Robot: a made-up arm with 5 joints.
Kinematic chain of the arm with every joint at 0, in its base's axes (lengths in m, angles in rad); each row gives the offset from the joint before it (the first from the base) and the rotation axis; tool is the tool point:
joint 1: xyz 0 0 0.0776 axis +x
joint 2: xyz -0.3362 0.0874 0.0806 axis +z
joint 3: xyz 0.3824 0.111 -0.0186 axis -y
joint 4: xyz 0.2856 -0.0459 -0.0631 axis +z
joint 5: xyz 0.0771 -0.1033 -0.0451 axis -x
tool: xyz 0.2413 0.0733 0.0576
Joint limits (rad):
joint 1: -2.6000..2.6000
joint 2: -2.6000..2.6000
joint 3: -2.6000..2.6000
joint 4: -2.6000..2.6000
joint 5: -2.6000..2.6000
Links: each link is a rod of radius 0.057 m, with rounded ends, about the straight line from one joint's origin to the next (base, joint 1, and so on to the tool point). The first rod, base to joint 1, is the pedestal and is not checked.
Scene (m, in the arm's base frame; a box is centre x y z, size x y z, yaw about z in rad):
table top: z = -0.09
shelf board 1: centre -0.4 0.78 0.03 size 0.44 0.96 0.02 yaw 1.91
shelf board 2: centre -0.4 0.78 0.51 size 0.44 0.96 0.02 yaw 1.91
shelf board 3: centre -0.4 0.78 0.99 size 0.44 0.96 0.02 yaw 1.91
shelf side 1: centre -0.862 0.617 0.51 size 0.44 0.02 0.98 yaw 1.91
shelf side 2: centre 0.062 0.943 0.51 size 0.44 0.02 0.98 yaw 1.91
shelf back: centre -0.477 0.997 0.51 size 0.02 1 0.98 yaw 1.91
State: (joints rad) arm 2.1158 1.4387 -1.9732 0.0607 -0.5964
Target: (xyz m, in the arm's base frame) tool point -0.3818 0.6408 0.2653
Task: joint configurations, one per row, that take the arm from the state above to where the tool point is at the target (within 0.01 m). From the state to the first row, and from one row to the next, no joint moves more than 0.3 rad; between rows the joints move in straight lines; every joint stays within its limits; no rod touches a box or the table.
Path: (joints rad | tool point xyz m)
1: 1.8240 1.4725 -1.8757 0.1091 -0.6041 | -0.3429 0.4304 0.4677
2: 1.5322 1.5063 -1.7783 0.1575 -0.6119 | -0.3604 0.5452 0.3840
3: 1.2405 1.5400 -1.6808 0.2059 -0.6196 | -0.3818 0.6408 0.2653

